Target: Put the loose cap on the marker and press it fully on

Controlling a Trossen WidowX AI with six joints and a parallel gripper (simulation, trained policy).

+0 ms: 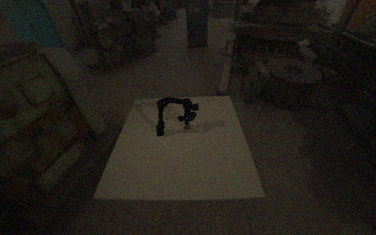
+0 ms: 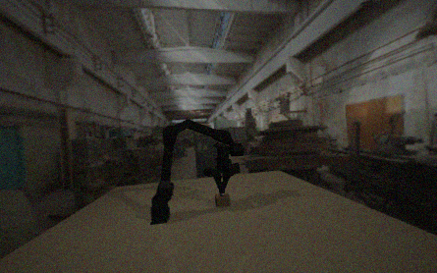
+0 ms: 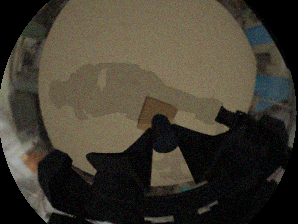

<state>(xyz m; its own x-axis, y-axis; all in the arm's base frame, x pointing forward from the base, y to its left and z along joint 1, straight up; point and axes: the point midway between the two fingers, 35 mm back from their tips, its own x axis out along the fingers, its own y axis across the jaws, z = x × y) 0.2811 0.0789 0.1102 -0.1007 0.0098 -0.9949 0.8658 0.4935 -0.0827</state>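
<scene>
Now: the dark marker 1 cm above my gripper tip. Round my gripper tip: dark cap (1 cm above); small tan holder block (6 cm below).
</scene>
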